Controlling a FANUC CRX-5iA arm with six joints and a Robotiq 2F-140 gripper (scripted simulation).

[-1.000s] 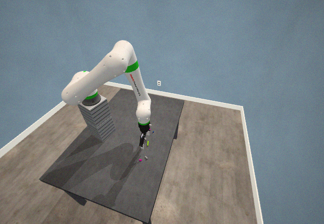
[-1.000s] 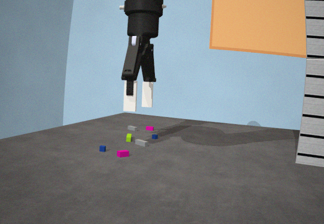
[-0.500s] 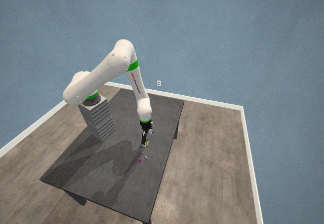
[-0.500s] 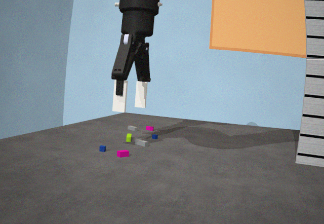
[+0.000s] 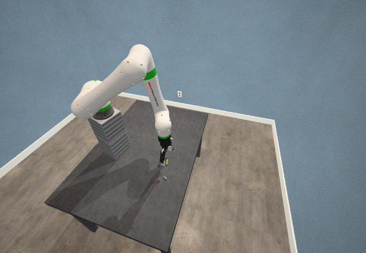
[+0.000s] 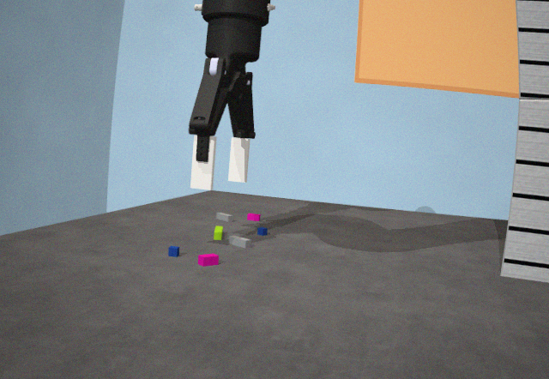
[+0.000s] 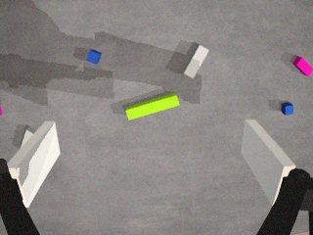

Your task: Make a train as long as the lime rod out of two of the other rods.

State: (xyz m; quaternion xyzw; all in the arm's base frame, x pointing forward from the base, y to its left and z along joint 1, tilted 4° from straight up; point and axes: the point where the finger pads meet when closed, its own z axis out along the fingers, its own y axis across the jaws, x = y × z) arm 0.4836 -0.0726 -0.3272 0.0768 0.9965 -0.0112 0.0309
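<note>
Right now my hand is 8 cm above the lime rod.
</note>
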